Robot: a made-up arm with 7 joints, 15 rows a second.
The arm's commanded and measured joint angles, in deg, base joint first. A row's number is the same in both.
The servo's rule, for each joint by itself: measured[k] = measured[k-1] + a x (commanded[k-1-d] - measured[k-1]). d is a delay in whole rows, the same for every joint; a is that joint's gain. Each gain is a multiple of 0.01, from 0.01 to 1. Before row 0 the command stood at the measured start. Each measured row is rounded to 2 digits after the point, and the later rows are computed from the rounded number. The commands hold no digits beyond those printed.
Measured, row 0: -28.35 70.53 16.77 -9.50 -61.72 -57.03 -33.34
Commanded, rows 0 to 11: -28.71 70.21 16.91 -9.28 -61.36 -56.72 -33.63; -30.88 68.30 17.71 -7.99 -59.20 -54.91 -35.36; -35.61 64.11 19.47 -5.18 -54.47 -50.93 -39.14; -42.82 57.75 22.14 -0.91 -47.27 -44.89 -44.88; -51.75 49.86 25.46 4.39 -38.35 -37.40 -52.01; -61.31 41.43 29.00 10.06 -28.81 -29.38 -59.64; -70.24 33.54 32.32 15.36 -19.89 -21.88 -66.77; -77.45 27.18 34.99 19.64 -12.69 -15.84 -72.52; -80.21 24.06 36.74 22.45 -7.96 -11.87 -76.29; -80.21 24.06 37.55 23.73 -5.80 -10.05 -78.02; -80.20 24.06 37.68 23.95 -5.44 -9.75 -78.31; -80.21 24.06 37.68 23.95 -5.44 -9.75 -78.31
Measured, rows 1 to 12: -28.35 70.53 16.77 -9.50 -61.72 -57.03 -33.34; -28.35 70.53 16.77 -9.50 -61.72 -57.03 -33.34; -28.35 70.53 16.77 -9.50 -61.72 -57.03 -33.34; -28.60 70.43 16.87 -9.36 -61.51 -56.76 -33.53; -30.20 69.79 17.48 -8.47 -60.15 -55.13 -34.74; -33.99 68.09 18.93 -6.33 -56.80 -51.43 -37.64; -40.17 64.99 21.27 -2.81 -51.18 -45.67 -42.42; -48.28 60.45 24.33 1.87 -43.61 -38.39 -48.75; -57.40 54.74 27.74 7.19 -34.88 -30.46 -55.94; -66.39 48.38 31.08 12.50 -26.04 -22.91 -63.09; -74.13 42.02 33.93 17.14 -18.16 -16.69 -69.31; -78.39 36.63 35.98 20.59 -12.14 -12.45 -73.92
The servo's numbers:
d 3
a 0.70 0.30 0.73 0.65 0.59 0.88 0.66

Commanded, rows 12 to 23: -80.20 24.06 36.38 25.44 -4.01 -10.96 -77.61; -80.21 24.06 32.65 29.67 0.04 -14.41 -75.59; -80.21 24.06 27.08 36.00 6.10 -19.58 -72.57; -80.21 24.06 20.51 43.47 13.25 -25.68 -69.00; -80.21 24.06 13.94 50.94 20.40 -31.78 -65.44; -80.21 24.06 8.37 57.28 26.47 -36.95 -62.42; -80.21 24.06 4.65 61.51 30.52 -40.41 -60.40; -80.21 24.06 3.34 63.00 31.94 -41.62 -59.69; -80.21 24.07 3.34 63.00 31.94 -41.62 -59.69; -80.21 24.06 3.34 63.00 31.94 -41.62 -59.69; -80.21 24.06 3.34 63.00 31.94 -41.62 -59.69; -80.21 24.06 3.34 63.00 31.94 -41.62 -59.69
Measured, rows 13 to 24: -79.66 32.86 37.13 22.63 -8.40 -10.34 -76.63; -80.04 30.22 37.53 23.49 -6.65 -9.82 -77.74; -80.16 28.37 37.64 23.79 -5.94 -9.76 -78.12; -80.19 27.08 36.72 24.86 -4.80 -10.82 -77.78; -80.20 26.17 33.75 27.99 -1.94 -13.98 -76.33; -80.21 25.54 28.88 33.20 2.80 -18.91 -73.85; -80.21 25.10 22.77 39.88 8.97 -24.87 -70.65; -80.21 24.79 16.32 47.07 15.71 -30.95 -67.21; -80.21 24.57 10.52 53.71 22.06 -36.23 -64.05; -80.21 24.42 6.23 58.78 27.05 -39.91 -61.64; -80.21 24.31 4.12 61.52 29.94 -41.41 -60.35; -80.21 24.24 3.55 62.48 31.12 -41.59 -59.91
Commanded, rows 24 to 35: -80.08 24.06 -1.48 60.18 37.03 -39.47 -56.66; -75.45 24.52 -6.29 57.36 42.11 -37.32 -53.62; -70.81 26.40 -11.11 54.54 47.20 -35.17 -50.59; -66.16 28.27 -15.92 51.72 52.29 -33.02 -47.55; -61.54 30.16 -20.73 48.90 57.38 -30.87 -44.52; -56.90 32.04 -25.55 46.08 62.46 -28.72 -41.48; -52.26 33.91 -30.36 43.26 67.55 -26.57 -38.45; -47.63 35.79 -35.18 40.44 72.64 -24.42 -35.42; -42.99 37.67 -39.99 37.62 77.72 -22.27 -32.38; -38.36 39.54 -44.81 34.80 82.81 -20.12 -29.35; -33.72 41.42 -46.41 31.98 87.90 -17.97 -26.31; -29.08 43.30 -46.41 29.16 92.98 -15.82 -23.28
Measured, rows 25 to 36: -80.21 24.19 3.40 62.82 31.60 -41.62 -59.76; -80.21 24.15 3.36 62.94 31.80 -41.62 -59.71; -80.21 24.12 3.35 62.98 31.88 -41.62 -59.70; -80.12 24.10 -0.18 61.16 34.92 -39.73 -57.69; -76.85 24.23 -4.64 58.69 39.16 -37.61 -55.00; -72.62 24.88 -9.36 55.99 43.90 -35.46 -52.09; -68.10 25.90 -14.15 53.21 48.85 -33.31 -49.09; -63.51 27.18 -18.95 50.41 53.88 -31.16 -46.07; -58.88 28.64 -23.77 47.60 58.94 -29.01 -43.04; -54.25 30.22 -28.58 44.78 64.02 -26.86 -40.01; -49.62 31.89 -33.40 41.96 69.11 -24.71 -36.98; -44.98 33.62 -38.21 39.14 74.19 -22.56 -33.94
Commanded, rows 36 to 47: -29.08 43.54 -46.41 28.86 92.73 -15.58 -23.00; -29.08 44.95 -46.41 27.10 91.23 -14.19 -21.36; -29.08 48.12 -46.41 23.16 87.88 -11.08 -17.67; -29.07 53.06 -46.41 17.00 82.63 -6.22 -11.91; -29.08 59.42 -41.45 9.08 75.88 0.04 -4.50; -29.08 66.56 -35.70 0.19 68.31 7.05 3.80; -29.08 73.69 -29.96 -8.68 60.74 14.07 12.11; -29.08 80.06 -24.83 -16.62 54.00 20.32 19.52; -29.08 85.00 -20.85 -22.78 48.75 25.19 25.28; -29.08 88.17 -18.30 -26.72 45.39 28.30 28.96; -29.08 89.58 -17.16 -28.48 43.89 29.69 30.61; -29.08 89.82 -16.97 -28.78 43.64 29.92 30.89
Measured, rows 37 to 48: -40.35 35.40 -43.03 36.32 79.28 -20.41 -30.91; -35.71 37.21 -45.50 33.50 84.37 -18.26 -27.87; -31.07 39.04 -46.16 30.68 89.45 -16.11 -24.84; -29.68 40.39 -46.34 29.50 91.39 -15.64 -23.63; -29.26 41.76 -46.39 27.94 91.30 -14.36 -22.13; -29.13 43.67 -46.40 24.83 89.28 -11.47 -19.19; -29.09 46.49 -46.41 19.74 85.36 -6.85 -14.39; -29.08 50.37 -42.79 12.81 79.77 -0.79 -7.86; -29.08 55.23 -37.61 4.61 73.01 6.11 -0.16; -29.08 60.77 -32.03 -4.03 65.77 13.11 7.94; -29.08 66.56 -26.77 -12.21 58.83 19.45 15.58; -29.08 72.09 -22.45 -19.08 52.88 24.50 21.98
